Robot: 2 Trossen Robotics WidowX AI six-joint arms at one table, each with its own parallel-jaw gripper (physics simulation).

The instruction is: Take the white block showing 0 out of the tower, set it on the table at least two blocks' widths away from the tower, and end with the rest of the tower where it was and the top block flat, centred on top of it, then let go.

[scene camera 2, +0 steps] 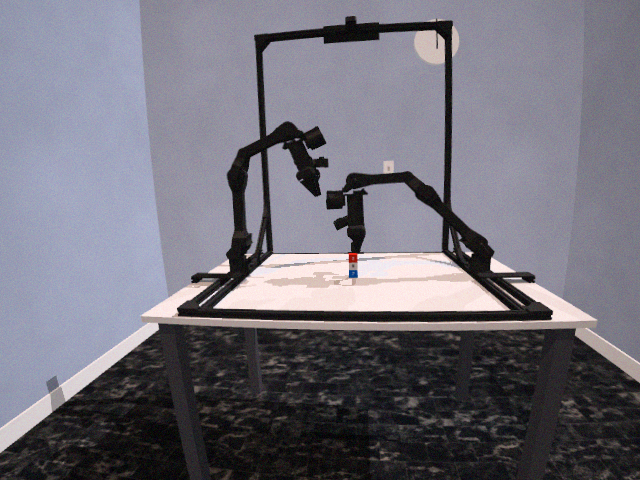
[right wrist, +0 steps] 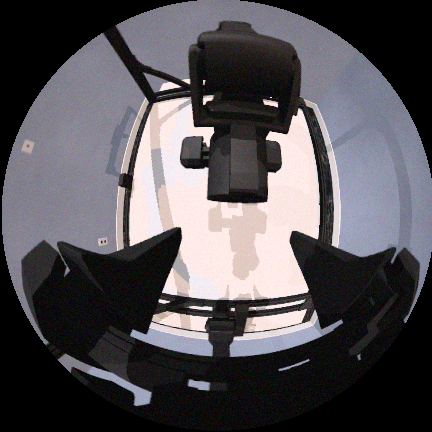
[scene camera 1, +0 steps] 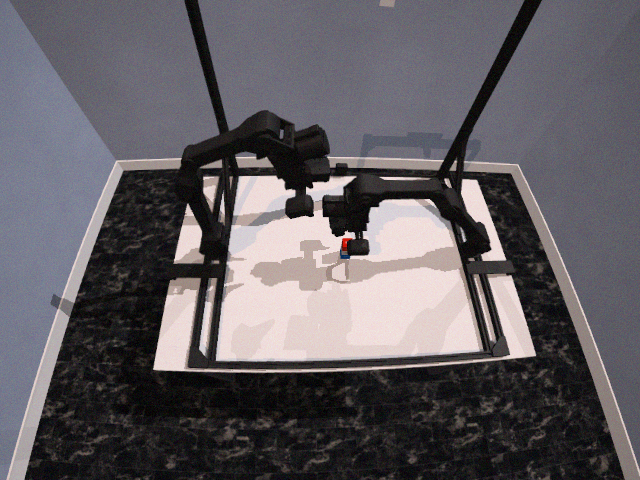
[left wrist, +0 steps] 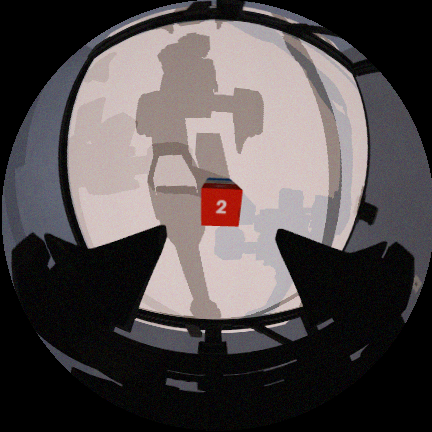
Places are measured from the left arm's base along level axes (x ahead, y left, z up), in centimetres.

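Where they show: left gripper, fingertip midpoint: (scene camera 2: 357, 250) (scene camera 1: 353, 240) (left wrist: 222, 232); right gripper, fingertip midpoint: (scene camera 2: 318, 195) (right wrist: 237, 234) (scene camera 1: 311, 201); left arm's base at its link origin: (scene camera 2: 480, 270) (scene camera 1: 470, 250) (left wrist: 212, 326); right arm's base at its link origin: (scene camera 2: 238, 271) (right wrist: 220, 310) (scene camera 1: 215, 251).
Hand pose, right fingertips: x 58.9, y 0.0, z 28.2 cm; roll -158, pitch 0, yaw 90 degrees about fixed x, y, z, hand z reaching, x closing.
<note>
Things, the pixels of their centre, and the offset from my right fingertips. "pt": a spot on its surface instead. Level surfaces: height alone.
- red block at the middle of its body: (left wrist: 219, 202) (scene camera 1: 347, 244) (scene camera 2: 353, 257) dx -12.1, dy +0.3, dz -22.9 cm
- white block at the middle of its body: (scene camera 2: 353, 265) dx -12.1, dy +0.3, dz -25.8 cm
- blue block at the middle of its body: (scene camera 1: 345, 252) (scene camera 2: 353, 272) dx -12.1, dy +0.3, dz -28.7 cm
- black frame at a spot on its surface: (scene camera 2: 361, 314) pt dx -14.4, dy +37.9, dz -28.3 cm
- white table at its surface level: dz -30.1 cm
A tower stands upright on the table: a red block (scene camera 1: 346, 241) (scene camera 2: 353, 257) (left wrist: 221, 206) on top, marked 2 in the left wrist view, a white block (scene camera 2: 353, 266) in the middle, its digit too small to read surely, and a blue block (scene camera 1: 344, 255) (scene camera 2: 353, 274) at the bottom. My left gripper (scene camera 1: 357, 240) (scene camera 2: 356, 250) (left wrist: 222, 232) is open and empty, pointing down close above the tower; the tower lies slightly ahead of its fingertips in the left wrist view. My right gripper (scene camera 2: 317, 194) (right wrist: 237, 234) is open and empty, high above the table at the picture's left. The tower is hidden in the right wrist view.
A black frame (scene camera 1: 330, 363) (scene camera 2: 361, 314) borders the white table (scene camera 1: 178, 330) (scene camera 2: 155, 313), with uprights and a crossbar at the back. The left arm (right wrist: 237, 165) fills the upper middle of the right wrist view. Arm shadows fall on the table.
</note>
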